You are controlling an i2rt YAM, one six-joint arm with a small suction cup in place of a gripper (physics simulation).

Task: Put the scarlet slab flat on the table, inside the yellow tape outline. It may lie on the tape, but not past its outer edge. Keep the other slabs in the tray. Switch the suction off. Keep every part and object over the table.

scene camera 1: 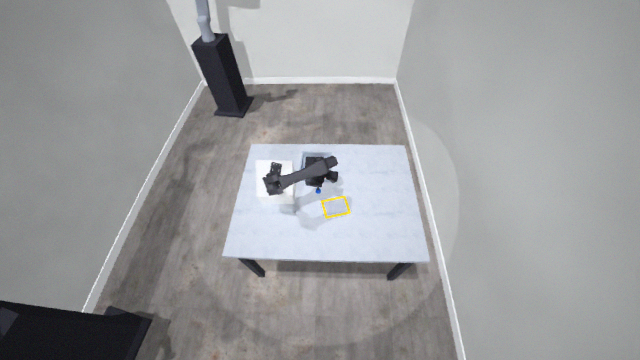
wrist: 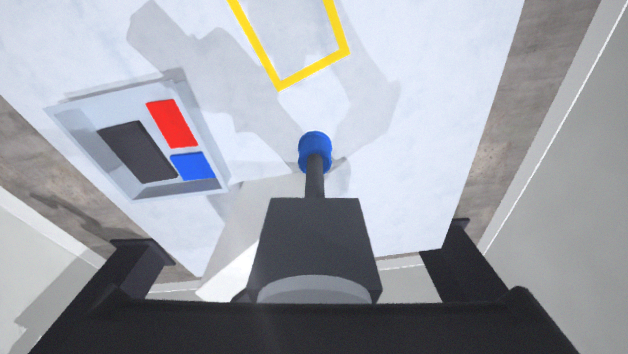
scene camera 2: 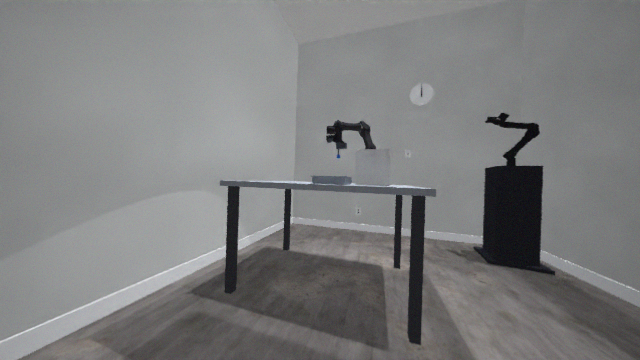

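Where they show: hand, tool point: [scene camera 1: 318, 191] [wrist: 314, 146] [scene camera 2: 338, 157]; arm's base, link origin: [scene camera 2: 372, 161].
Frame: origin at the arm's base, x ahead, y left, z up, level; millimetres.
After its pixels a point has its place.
The scarlet slab [wrist: 172, 123] {y 193, x 259, z -163 mm} lies in the grey tray [scene camera 1: 303, 162] {y 286, x 112, z -172 mm} [scene camera 2: 331, 180] {y 358, x 179, z -152 mm} [wrist: 206, 131] {y 133, x 239, z -163 mm}, beside a blue slab [wrist: 193, 166] {y 191, x 161, z -161 mm} and a larger black slab [wrist: 138, 152] {y 296, x 203, z -162 mm}. The arm hides most of the tray's inside in scene camera 1. The yellow tape outline [scene camera 1: 338, 215] {y -106, x 434, z -175 mm} [wrist: 313, 69] {y -82, x 335, z -174 mm} is on the table [scene camera 1: 380, 230] {y -166, x 709, z -175 mm} [scene camera 2: 390, 190] {y 439, x -165, z -191 mm} [wrist: 425, 125] {y -305, x 225, z -175 mm}; part of it is cut off in the wrist view. My blue suction cup [scene camera 1: 318, 190] [scene camera 2: 338, 156] [wrist: 315, 150] {y -78, x 302, z 42 mm} hangs well above the table, pointing down, with no slab on it.
The arm stands on a white block [scene camera 1: 286, 197] {y -74, x 86, z -95 mm} [scene camera 2: 372, 167] {y 81, x -14, z -52 mm} at the left of the table in scene camera 1, next to the tray. A second arm on a black pedestal [scene camera 1: 220, 75] [scene camera 2: 513, 215] stands away from the table.
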